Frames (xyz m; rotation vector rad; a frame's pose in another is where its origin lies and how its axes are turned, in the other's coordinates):
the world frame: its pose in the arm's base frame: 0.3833 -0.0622 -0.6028 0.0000 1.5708 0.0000
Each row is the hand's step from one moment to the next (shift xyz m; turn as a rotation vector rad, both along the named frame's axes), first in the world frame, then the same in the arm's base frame.
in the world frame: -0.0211 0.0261 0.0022 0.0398 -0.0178 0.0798
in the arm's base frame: 0.0022 0.0261 0.0211 0.0798 -0.0178 -0.0398
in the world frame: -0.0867 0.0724 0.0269 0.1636 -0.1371 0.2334
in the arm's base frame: 0.0269 0.0724 0.0867 0.2334 -0.1371 -0.1636
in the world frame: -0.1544 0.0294 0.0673 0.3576 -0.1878 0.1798
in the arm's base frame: 0.0673 0.0294 0.1544 0.1798 -0.1878 -0.3576
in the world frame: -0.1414 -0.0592 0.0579 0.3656 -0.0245 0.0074
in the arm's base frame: 0.0579 -0.0592 0.1414 0.0074 -0.0245 -0.3656
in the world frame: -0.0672 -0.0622 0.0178 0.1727 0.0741 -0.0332
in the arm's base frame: 0.0178 -0.0622 0.0672 -0.0332 0.0741 -0.1727
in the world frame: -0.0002 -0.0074 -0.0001 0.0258 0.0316 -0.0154
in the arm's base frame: -0.0001 -0.0074 0.0002 -0.0154 0.0316 -0.0258
